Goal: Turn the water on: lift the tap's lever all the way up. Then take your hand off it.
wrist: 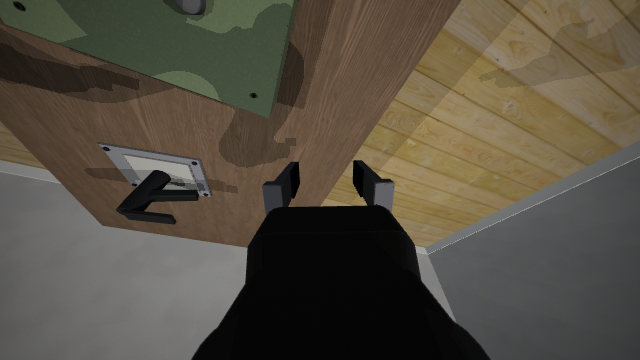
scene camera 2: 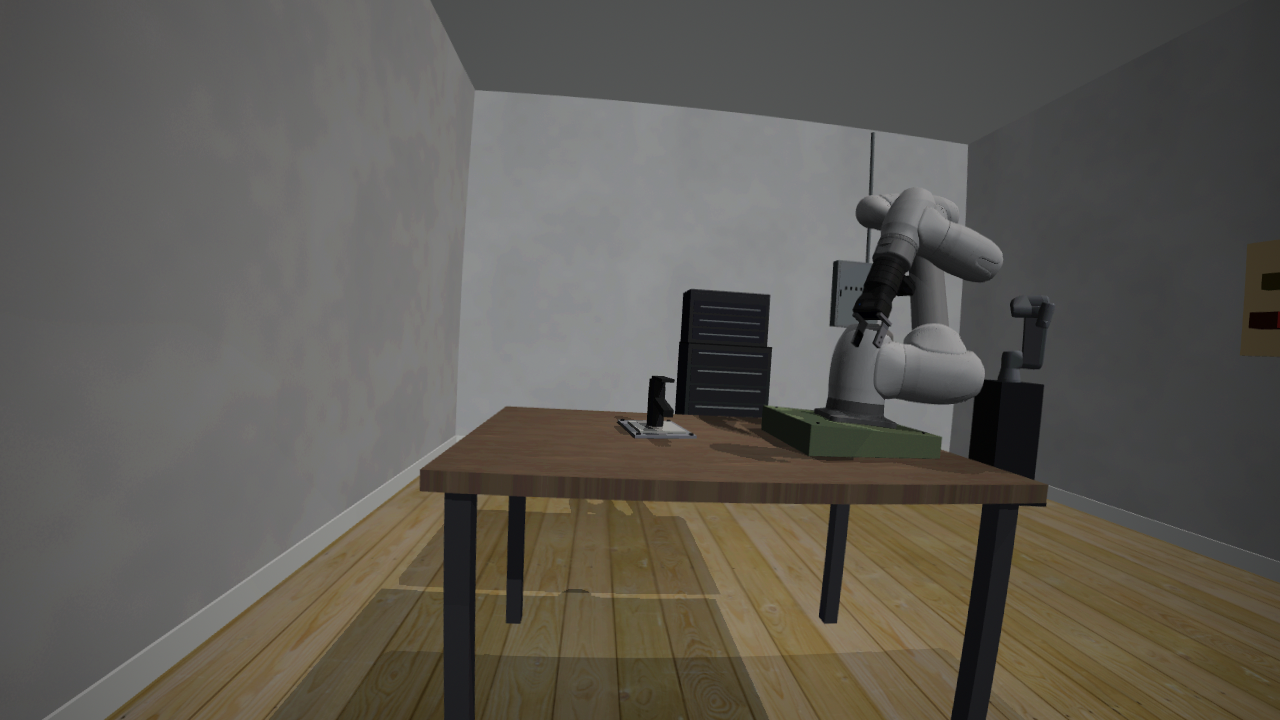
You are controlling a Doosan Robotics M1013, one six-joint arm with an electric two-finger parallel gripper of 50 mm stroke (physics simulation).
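Frame: origin at the arm's base, x ahead, y left, z up, level; millimetres.
Where they show: gripper, fingertip midpoint: (wrist: 326, 172) (scene camera 2: 865, 345); arm's base at its link origin: (scene camera 2: 852, 420).
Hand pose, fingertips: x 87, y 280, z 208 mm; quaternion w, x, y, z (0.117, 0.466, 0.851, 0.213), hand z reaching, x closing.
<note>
Each offset is from my fingertips to the top centre of the thing. "*": to the spot under its first point. Level surfaces: height alone.
A black tap @(* 467 mm ahead, 226 mm right, 185 mm down) (scene camera 2: 657, 402) (wrist: 142, 192) stands upright on a grey and white plate @(472 mm ahead, 288 mm right, 260 mm down) (scene camera 2: 678, 431) (wrist: 150, 155) on the table. Its lever @(456 mm ahead, 238 mm right, 117 mm down) (scene camera 2: 663, 378) (wrist: 150, 217) is the thin bar at the top and looks about level in the scene view. The spout @(451 mm ahead, 221 mm right, 173 mm down) (wrist: 175, 195) sticks out below it on the same side. My gripper (scene camera 2: 869, 341) (wrist: 326, 172) is open, with nothing between its fingers. It hangs high above the table's level, well apart from the tap, to its right in both views.
The wooden table @(272 mm down) (scene camera 2: 572, 456) (wrist: 220, 215) carries a green base block (scene camera 2: 872, 441) (wrist: 225, 75) under the arm, to the right of the tap in the scene view. A dark drawer cabinet (scene camera 2: 725, 353) stands behind the table. A smaller arm on a black pedestal (scene camera 2: 1015, 425) is at the right.
</note>
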